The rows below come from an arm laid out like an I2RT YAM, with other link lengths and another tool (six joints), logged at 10 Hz.
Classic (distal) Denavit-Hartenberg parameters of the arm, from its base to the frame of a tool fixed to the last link. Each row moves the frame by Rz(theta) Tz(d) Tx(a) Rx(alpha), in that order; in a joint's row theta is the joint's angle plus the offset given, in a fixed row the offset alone. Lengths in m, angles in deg.
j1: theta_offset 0  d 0.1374  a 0.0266  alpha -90
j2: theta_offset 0  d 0  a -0.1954  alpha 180
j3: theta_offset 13.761  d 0  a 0.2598  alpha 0
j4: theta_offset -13.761  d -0.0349  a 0.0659  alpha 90
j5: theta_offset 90  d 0.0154  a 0  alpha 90
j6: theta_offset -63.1  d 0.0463  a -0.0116  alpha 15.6
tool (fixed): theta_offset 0  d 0.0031  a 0  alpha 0
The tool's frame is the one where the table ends.
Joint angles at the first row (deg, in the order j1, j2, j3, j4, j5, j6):
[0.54 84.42 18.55 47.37 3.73 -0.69]
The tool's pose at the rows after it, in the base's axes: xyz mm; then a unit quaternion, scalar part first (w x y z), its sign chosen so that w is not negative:
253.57 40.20 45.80 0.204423 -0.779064 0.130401 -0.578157
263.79 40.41 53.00 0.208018 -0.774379 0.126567 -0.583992
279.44 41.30 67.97 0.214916 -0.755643 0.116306 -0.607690
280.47 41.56 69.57 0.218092 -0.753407 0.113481 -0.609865
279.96 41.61 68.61 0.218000 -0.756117 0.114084 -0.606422
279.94 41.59 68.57 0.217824 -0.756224 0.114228 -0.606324
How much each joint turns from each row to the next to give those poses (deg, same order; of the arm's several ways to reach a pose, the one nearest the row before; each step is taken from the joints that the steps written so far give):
[0.32 3.41 -2.71 3.13 1.42 0.26]
[-0.06 0.17 2.40 -1.25 -0.44 -0.08]
[0.06 0.01 3.19 0.53 -0.44 -0.18]
[-0.02 -0.13 0.15 0.17 -0.41 -0.02]
[0.00 0.02 0.00 -0.48 -0.07 0.00]
[0.00 0.00 0.00 -0.02 0.02 0.00]

